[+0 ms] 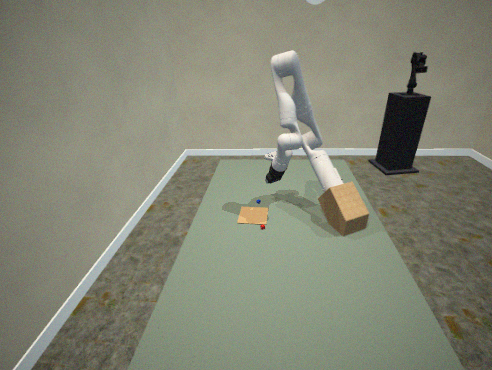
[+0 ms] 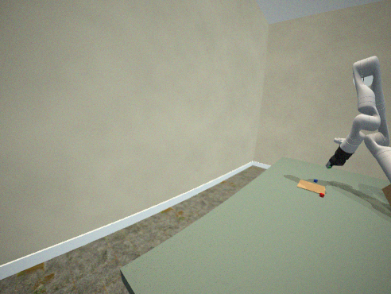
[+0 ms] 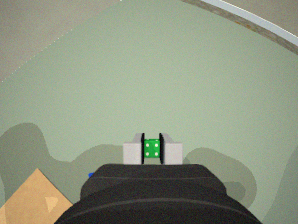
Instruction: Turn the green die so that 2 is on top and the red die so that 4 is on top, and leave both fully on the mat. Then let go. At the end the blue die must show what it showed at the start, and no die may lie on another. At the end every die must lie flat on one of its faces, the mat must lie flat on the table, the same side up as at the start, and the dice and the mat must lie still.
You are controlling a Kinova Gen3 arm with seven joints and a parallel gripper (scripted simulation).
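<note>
Right now the blue die is 11 cm below my hand, 6 cm ahead of it and 4 cm to the left of it. From my hand the other things lie so: red die 26 cm to the left, 11 cm below, 7 cm ahead; then tan mat 15 cm to the left, 12 cm below, 10 cm ahead; then green die 1 cm below.
</note>
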